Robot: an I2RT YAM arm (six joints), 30 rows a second.
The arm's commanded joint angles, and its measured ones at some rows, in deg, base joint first. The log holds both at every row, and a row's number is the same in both.
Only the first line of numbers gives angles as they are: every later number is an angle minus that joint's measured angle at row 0.
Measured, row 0:
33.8, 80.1, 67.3, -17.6, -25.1, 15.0
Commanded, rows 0 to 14:
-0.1, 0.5, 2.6, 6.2, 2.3, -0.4
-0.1, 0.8, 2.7, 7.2, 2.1, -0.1
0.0, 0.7, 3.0, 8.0, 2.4, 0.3
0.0, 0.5, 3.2, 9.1, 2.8, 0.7
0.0, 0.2, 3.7, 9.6, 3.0, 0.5
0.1, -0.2, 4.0, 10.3, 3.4, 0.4
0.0, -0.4, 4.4, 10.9, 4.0, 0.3
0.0, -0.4, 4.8, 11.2, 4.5, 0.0
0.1, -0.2, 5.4, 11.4, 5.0, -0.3
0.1, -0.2, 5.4, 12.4, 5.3, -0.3
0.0, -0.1, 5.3, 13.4, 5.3, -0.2
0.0, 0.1, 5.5, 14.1, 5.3, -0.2
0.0, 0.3, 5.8, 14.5, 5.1, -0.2
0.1, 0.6, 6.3, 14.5, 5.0, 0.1
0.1, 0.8, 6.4, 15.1, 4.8, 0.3
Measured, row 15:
0.4, 0.4, 1.2, 1.3, 2.4, 0.2
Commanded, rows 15 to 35:
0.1, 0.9, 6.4, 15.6, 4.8, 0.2
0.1, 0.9, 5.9, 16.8, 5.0, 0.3
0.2, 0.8, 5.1, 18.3, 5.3, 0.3
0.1, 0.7, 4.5, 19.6, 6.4, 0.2
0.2, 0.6, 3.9, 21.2, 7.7, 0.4
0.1, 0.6, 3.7, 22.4, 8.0, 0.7
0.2, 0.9, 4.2, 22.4, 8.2, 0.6
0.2, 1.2, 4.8, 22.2, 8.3, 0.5
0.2, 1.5, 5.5, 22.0, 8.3, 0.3
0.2, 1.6, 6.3, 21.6, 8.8, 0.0
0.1, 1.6, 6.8, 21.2, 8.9, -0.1
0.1, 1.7, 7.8, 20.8, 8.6, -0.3
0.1, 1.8, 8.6, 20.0, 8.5, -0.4
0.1, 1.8, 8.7, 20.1, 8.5, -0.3
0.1, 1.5, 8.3, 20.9, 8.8, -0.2
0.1, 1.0, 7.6, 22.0, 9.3, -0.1
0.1, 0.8, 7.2, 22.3, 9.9, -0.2
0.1, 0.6, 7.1, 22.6, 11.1, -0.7
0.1, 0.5, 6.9, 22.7, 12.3, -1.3
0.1, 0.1, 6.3, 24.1, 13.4, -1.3
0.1, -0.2, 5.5, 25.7, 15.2, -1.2
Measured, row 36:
2.0, 2.0, 1.8, 2.1, 3.9, -0.6
